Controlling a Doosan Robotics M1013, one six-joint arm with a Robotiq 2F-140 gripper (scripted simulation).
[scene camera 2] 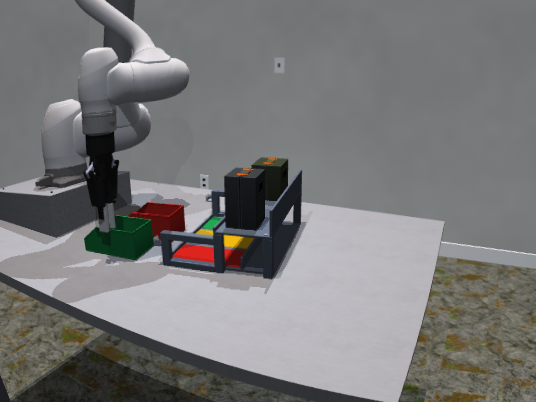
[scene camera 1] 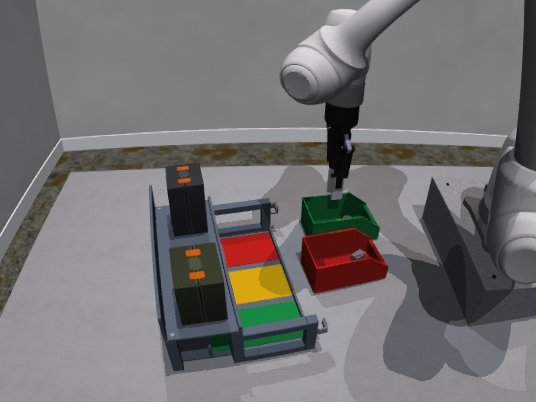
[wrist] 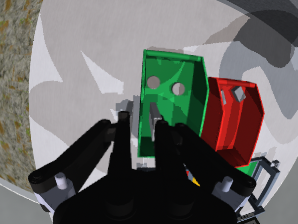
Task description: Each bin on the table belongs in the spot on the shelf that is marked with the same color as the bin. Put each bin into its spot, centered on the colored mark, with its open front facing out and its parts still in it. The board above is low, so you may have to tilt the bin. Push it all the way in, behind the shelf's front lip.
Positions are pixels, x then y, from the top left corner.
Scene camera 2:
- my gripper: 107,229
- green bin: 118,242
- red bin: 171,216
